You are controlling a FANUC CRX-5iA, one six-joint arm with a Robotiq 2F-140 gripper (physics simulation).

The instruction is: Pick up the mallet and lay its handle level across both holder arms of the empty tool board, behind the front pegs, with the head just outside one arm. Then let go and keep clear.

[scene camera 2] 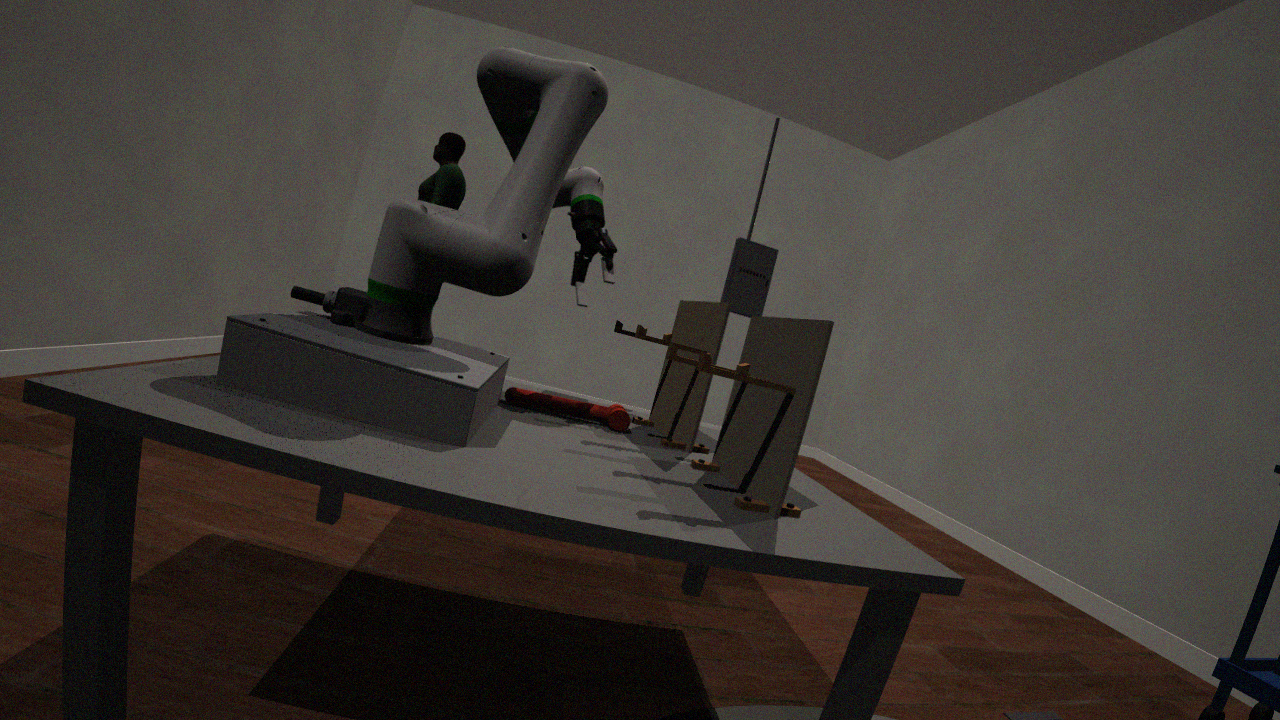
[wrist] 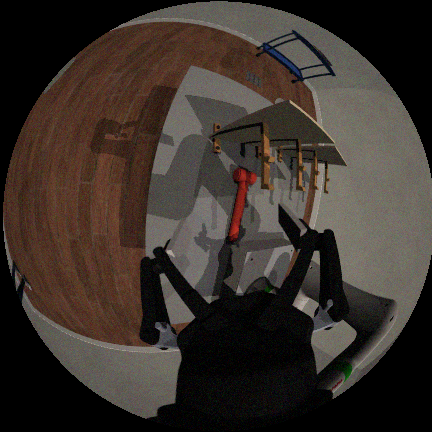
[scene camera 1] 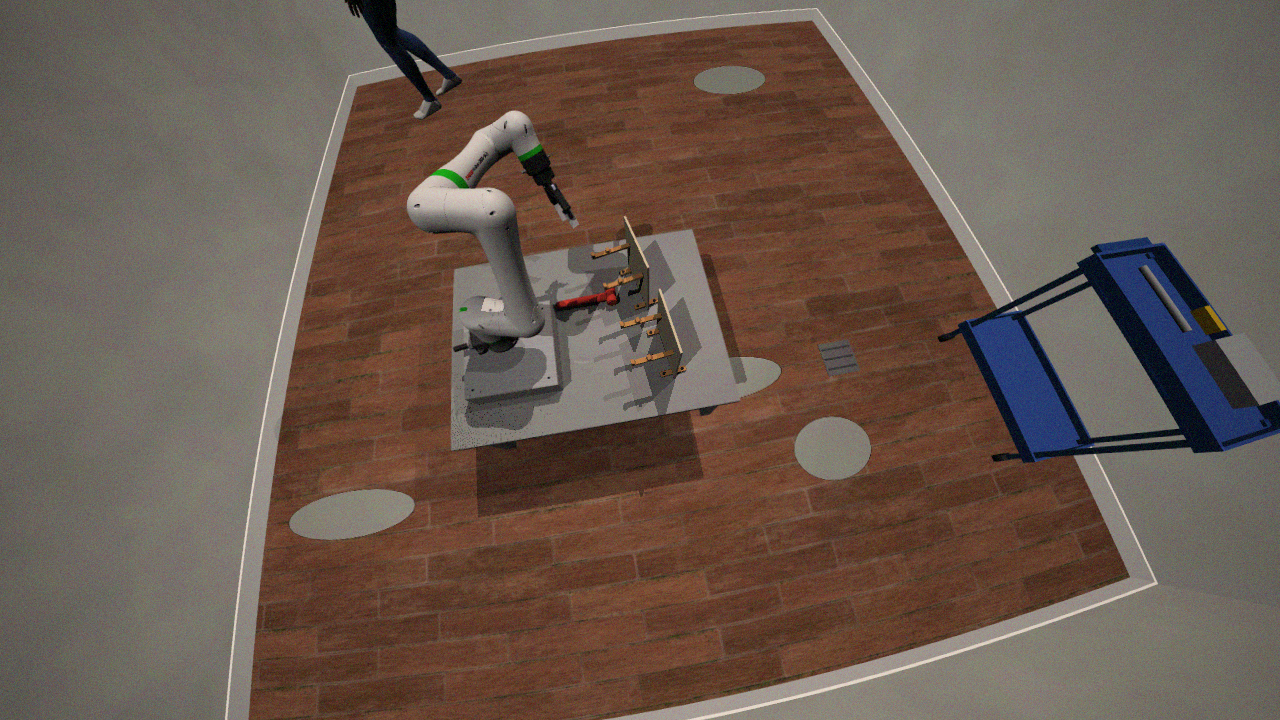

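Pixels of known places: gripper, fingertip midpoint: [scene camera 2: 595, 294] [wrist: 233, 219] [scene camera 1: 570, 222]; arm's base, origin of the base link: [scene camera 2: 392, 333] [wrist: 255, 289].
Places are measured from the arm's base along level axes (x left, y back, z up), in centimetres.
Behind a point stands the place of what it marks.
Note:
The red mallet [scene camera 1: 586, 300] {y -37.9, x 7.6, z -6.6 cm} [scene camera 2: 559, 404] {y -35.5, x 7.2, z -7.7 cm} [wrist: 239, 207] {y -37.6, x 9.5, z -6.5 cm} lies on the table [scene camera 1: 590, 422] {y -24.4, x -44.3, z -10.3 cm} [scene camera 2: 358, 476] {y -6.6, x -43.5, z -10.8 cm}, its head toward the tool boards and its handle end toward the robot base. Two upright boards stand in a row: the back board [scene camera 1: 636, 250] {y -62.2, x 7.2, z 18.3 cm} [scene camera 2: 707, 322] {y -62.4, x 3.0, z 17.7 cm} [wrist: 285, 120] {y -62.0, x 14.7, z 16.5 cm} and the front board [scene camera 1: 669, 322] {y -63.3, x -25.9, z 19.5 cm} [scene camera 2: 796, 358] {y -62.9, x -31.8, z 13.9 cm}. Each has two orange holder arms with pegs; I see no tool on either pair. My gripper [scene camera 1: 567, 216] {y -41.7, x 28.9, z 18.5 cm} [scene camera 2: 595, 291] {y -41.7, x 28.9, z 18.5 cm} [wrist: 233, 219] {y -41.7, x 28.9, z 18.5 cm} is open and empty, high above the table's back side, apart from the mallet and the holder arms.
The robot's base block [scene camera 1: 510, 380] {y 0.3, x -20.0, z -0.8 cm} [scene camera 2: 358, 376] {y -0.8, x -25.0, z -4.1 cm} stands at the mallet's handle end. A person [scene camera 1: 407, 53] [scene camera 2: 444, 183] is beyond the back of the table. A blue cart [scene camera 1: 1029, 385] [wrist: 282, 60] stands far off at the right. A grey box [scene camera 2: 750, 277] shows behind the boards.

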